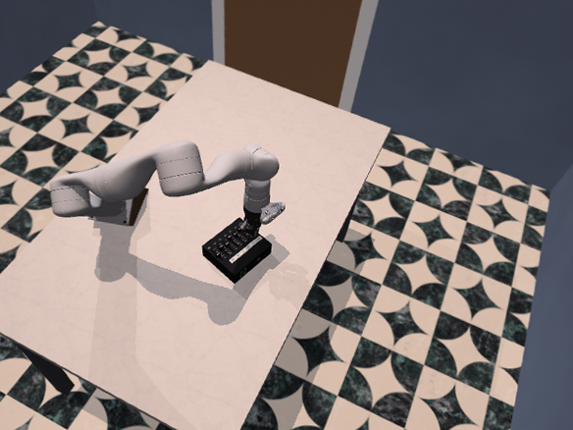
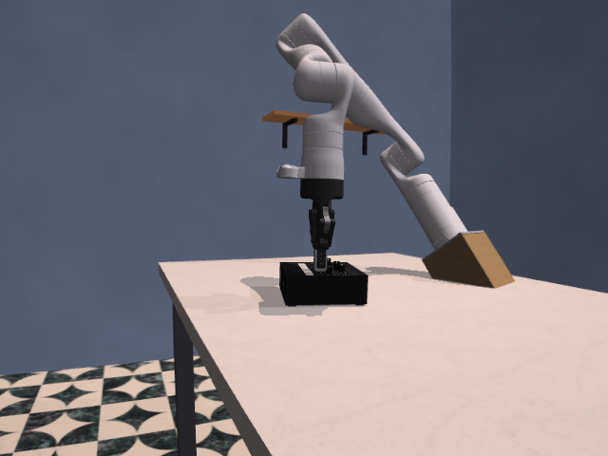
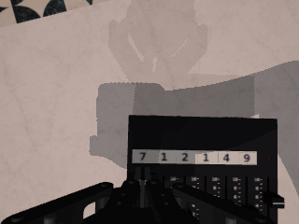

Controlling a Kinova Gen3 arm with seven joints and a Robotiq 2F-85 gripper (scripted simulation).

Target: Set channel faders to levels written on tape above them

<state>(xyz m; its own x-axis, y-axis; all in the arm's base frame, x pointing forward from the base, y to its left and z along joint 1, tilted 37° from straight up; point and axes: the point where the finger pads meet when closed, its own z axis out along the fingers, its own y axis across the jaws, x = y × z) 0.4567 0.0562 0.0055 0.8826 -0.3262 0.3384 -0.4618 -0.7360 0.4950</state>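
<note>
Right now my hand is 10 mm to the right of the channel 1 cap, 10 mm past it and 10 mm above it. Round my hand: channel 2 cap (50 mm behind, 10 mm below); channel 4 cap (70 mm behind, 40 mm to the right, 10 mm below); channel 3 cap (60 mm behind, 20 mm to the right, 10 mm below).
</note>
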